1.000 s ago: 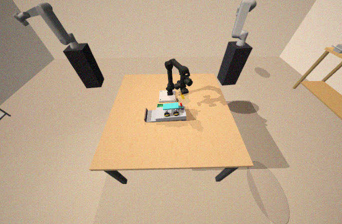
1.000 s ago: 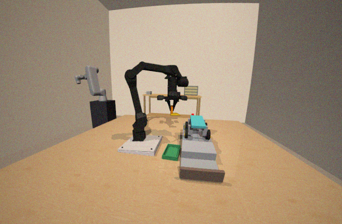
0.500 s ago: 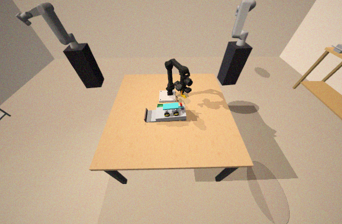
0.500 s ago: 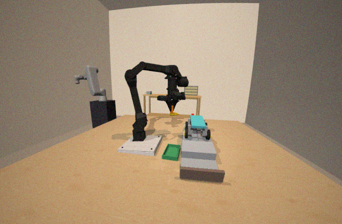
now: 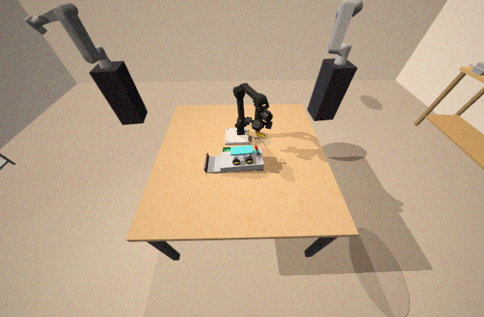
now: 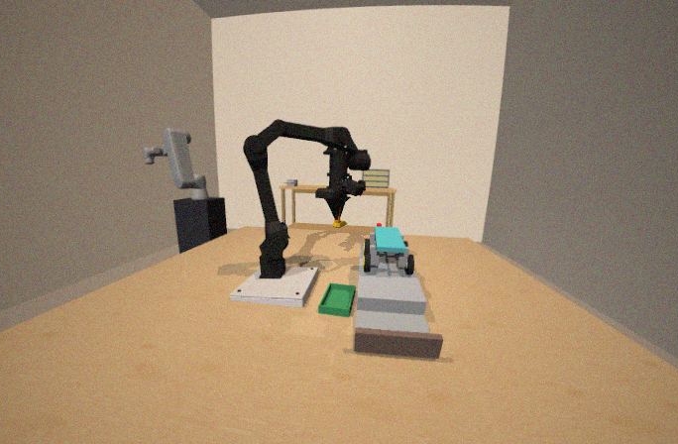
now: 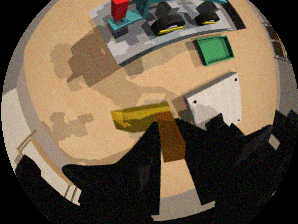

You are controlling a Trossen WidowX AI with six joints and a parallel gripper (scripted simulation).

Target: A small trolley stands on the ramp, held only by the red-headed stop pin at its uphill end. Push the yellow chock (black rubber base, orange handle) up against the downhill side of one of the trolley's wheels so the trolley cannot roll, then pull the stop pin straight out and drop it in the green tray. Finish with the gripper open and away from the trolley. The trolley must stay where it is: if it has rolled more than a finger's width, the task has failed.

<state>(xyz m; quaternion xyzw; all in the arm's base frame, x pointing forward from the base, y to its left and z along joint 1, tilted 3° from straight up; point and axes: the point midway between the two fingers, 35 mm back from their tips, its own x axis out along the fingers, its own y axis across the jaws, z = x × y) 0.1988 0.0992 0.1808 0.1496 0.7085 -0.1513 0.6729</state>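
Now: the red-headed stop pin 13 cm ahead of my gripper tip, 4 cm below it and 2 cm to the right of it. The rest, counted from my gripper tip: grey ramp 14 cm ahead, 13 cm to the right, 13 cm below; teal trolley 14 cm ahead, 13 cm to the right, 6 cm below; yellow chock 2 cm to the left, 1 cm below, 1 cm ahead.
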